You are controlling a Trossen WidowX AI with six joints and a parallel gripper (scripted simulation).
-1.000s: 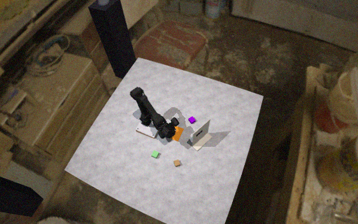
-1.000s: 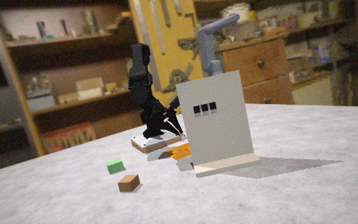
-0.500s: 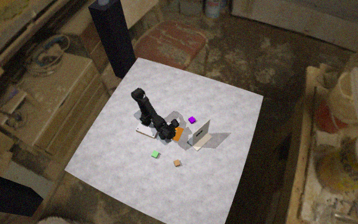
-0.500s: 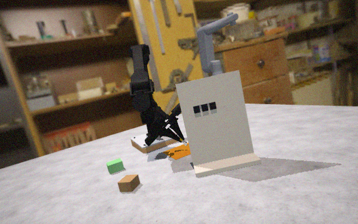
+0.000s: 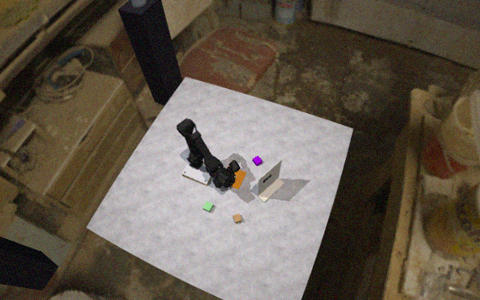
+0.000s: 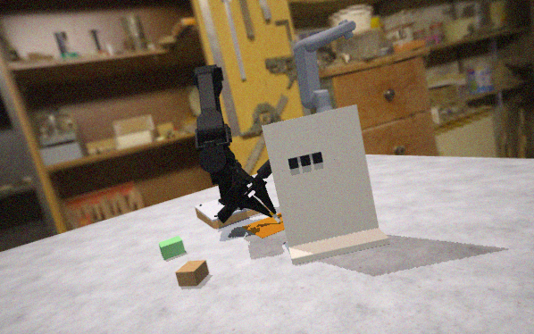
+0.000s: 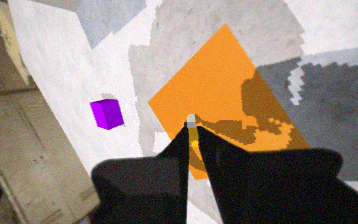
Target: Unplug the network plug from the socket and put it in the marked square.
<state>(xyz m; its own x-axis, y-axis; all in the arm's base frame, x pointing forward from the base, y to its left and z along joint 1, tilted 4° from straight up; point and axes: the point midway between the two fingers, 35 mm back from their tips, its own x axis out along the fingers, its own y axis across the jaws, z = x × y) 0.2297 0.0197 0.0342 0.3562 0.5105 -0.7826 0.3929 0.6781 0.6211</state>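
The orange marked square is 2 cm below my gripper tip. From my gripper tip the other things lie so: yellow network plug: right at my gripper tip; purple cube: 16 cm to the left, 8 cm ahead, 1 cm below; grey panel: 22 cm ahead, 9 cm above, 2 cm to the left.
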